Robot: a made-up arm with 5 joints.
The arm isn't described. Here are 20 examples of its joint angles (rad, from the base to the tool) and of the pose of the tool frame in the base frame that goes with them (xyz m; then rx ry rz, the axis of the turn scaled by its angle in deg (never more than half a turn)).
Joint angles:
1: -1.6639 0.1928 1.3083 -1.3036 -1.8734
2: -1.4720 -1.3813 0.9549 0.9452 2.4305
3: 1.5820 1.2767 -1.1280 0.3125 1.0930
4: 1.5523 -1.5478 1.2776 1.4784 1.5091
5: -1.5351 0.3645 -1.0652 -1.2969 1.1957
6: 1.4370 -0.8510 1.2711 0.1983 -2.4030
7: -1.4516 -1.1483 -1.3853 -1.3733 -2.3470
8: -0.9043 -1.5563 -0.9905 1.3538 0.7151
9: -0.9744 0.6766 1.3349 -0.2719 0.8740
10: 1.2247 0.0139 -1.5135 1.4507 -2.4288
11: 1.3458 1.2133 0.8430 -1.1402 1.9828
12: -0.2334 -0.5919 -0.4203 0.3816 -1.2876
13: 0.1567 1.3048 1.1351 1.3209 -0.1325
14: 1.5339 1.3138 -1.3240 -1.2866 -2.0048
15: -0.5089 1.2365 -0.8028 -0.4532 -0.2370
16: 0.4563 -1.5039 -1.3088 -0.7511 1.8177
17: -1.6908 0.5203 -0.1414 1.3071 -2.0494
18: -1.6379 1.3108 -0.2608 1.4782 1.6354
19: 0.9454 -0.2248 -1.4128 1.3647 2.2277
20: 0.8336 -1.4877 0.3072 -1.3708 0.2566
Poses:
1: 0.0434 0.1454 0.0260 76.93 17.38 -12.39
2: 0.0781 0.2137 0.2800 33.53 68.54 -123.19
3: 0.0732 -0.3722 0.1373 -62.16 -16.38 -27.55
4: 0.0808 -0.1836 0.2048 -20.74 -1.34 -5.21
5: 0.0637 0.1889 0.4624 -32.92 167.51 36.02
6: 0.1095 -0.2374 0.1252 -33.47 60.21 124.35
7: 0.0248 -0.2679 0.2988 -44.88 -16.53 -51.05
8: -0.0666 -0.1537 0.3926 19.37 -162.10 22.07
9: 0.0472 -0.0113 -0.0386 -0.83 11.08 102.84
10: 0.1176 -0.1096 0.4783 -68.33 94.43 106.67
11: 0.0867 -0.0396 -0.0550 -37.95 2.63 32.48
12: 0.2241 0.0478 0.4886 91.93 -92.03 -34.63
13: -0.0591 0.0303 0.0907 -1.54 125.84 -10.90
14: 0.0894 -0.3257 0.2746 -44.94 169.09 23.52
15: 0.3805 0.1865 0.1158 35.31 -84.16 9.97
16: -0.2175 0.1511 0.2435 63.04 31.09 66.29
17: 0.0255 0.2604 0.0954 -6.30 -2.11 -23.31
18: 0.0474 0.1427 -0.0338 2.07 -81.00 -155.99
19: 0.1171 -0.0517 0.4961 -110.73 -0.95 48.59
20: 0.0512 0.0328 0.4577 62.24 108.51 -20.55
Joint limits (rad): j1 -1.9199..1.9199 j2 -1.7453..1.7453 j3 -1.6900..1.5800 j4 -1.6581..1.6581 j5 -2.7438..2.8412
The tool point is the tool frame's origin. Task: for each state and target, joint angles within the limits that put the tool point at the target. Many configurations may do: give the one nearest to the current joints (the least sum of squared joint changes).
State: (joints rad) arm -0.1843 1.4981 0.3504 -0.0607 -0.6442
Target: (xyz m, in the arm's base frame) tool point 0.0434 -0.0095 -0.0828
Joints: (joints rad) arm -0.7892 1.4188 0.5811 0.0109 -0.6442
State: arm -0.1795 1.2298 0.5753 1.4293 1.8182
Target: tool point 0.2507 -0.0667 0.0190
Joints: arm 0.4009 0.7361 0.0595 1.3440 1.8182
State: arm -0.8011 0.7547 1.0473 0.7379 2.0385
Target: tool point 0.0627 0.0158 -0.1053
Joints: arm -1.1784 1.5762 0.2342 0.2109 2.0385
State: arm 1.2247 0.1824 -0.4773 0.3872 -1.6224
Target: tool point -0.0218 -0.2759 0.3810
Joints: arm 1.9180 -0.0462 -0.4914 0.4922 -1.6224
